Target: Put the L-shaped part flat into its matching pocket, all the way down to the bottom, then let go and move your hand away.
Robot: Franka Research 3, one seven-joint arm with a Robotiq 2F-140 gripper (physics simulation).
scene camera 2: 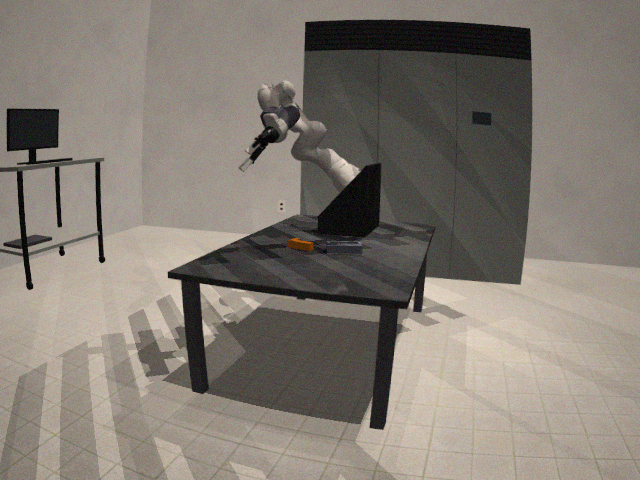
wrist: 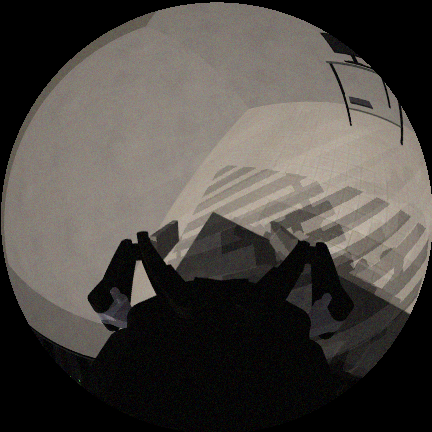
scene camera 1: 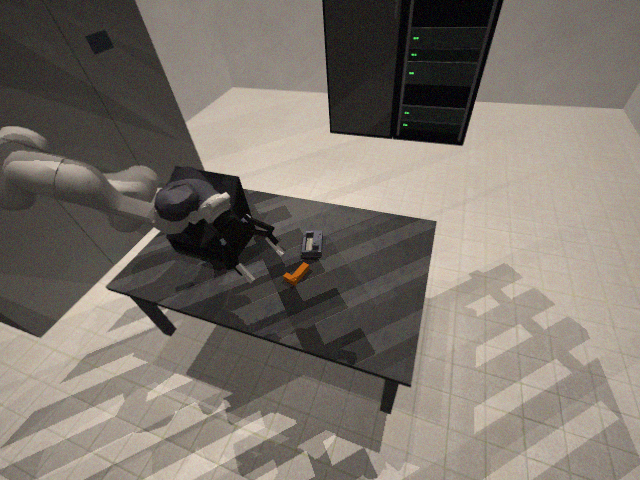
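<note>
The orange L-shaped part lies on the dark table, beside and apart from the grey block with the pocket. The block's opening faces up in the first scene view; its inner outline is too small to make out fully. My gripper is open and empty. It hangs high above the table, tilted, as the second scene view shows. The part and the block do not show in the wrist view.
The dark table bears a black wedge-shaped mount at its back, under the arm. A tall server rack stands beyond the table. A cart with a monitor stands at the left in the second scene view.
</note>
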